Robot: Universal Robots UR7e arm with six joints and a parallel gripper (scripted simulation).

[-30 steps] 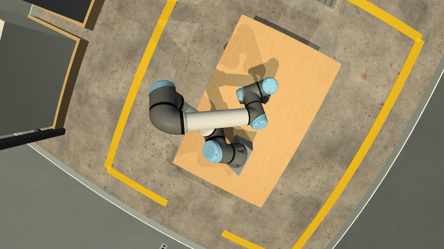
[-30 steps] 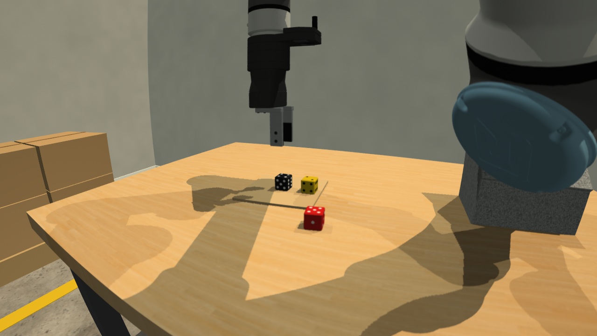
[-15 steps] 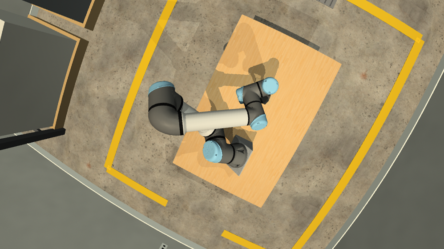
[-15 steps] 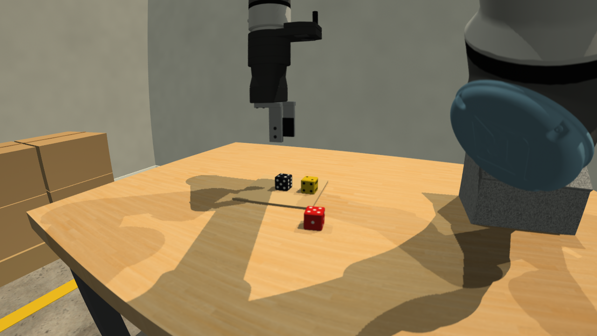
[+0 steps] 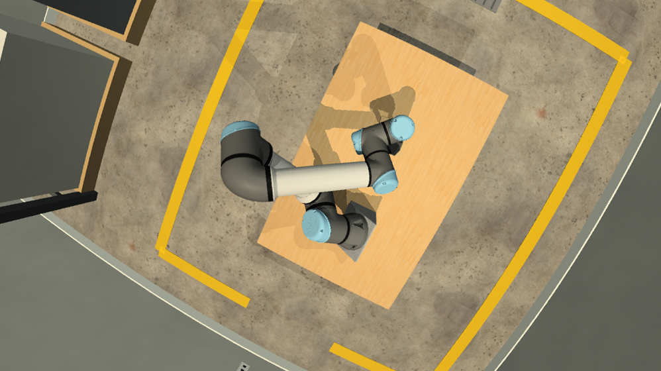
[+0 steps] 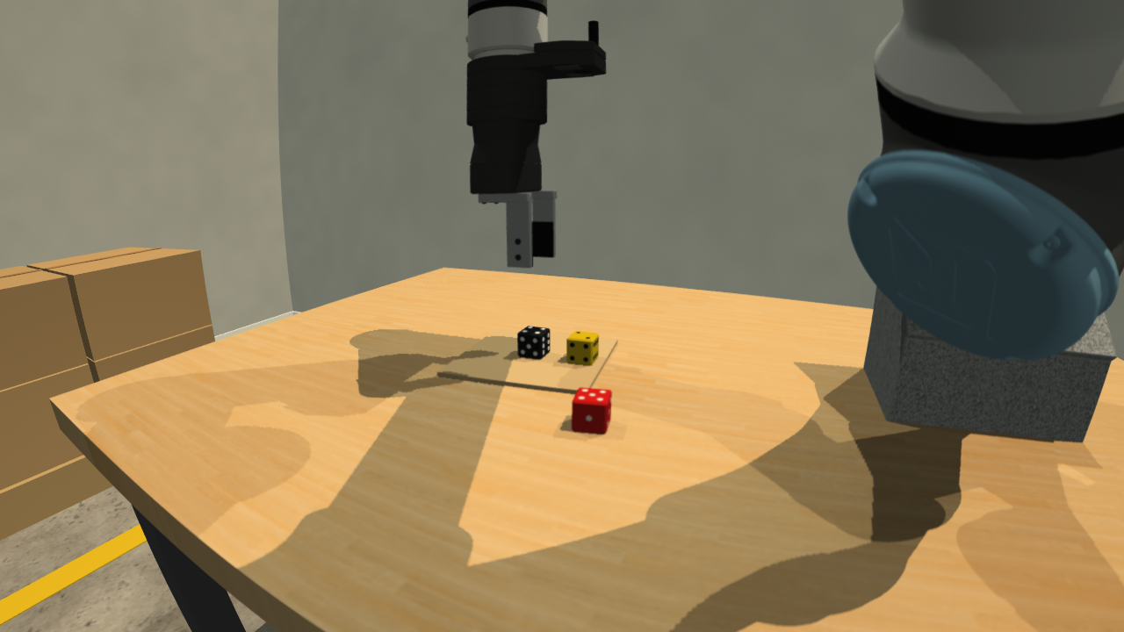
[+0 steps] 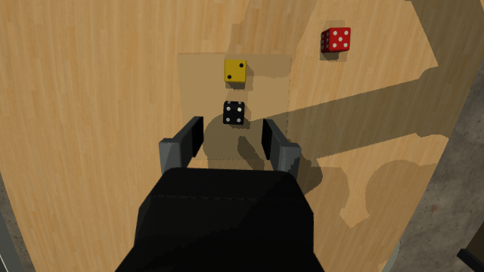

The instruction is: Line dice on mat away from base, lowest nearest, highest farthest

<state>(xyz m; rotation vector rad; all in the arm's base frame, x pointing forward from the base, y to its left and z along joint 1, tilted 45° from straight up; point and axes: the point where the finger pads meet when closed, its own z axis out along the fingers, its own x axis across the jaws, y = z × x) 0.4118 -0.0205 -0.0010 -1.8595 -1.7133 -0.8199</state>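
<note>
Now: the red die 9 cm behind my hand, 12 cm to the left of it and 10 cm below it. From my hand the other things lie so: tan mat: 11 cm below; then black die: 10 cm below; then yellow die: 5 cm behind, 10 cm below.
</note>
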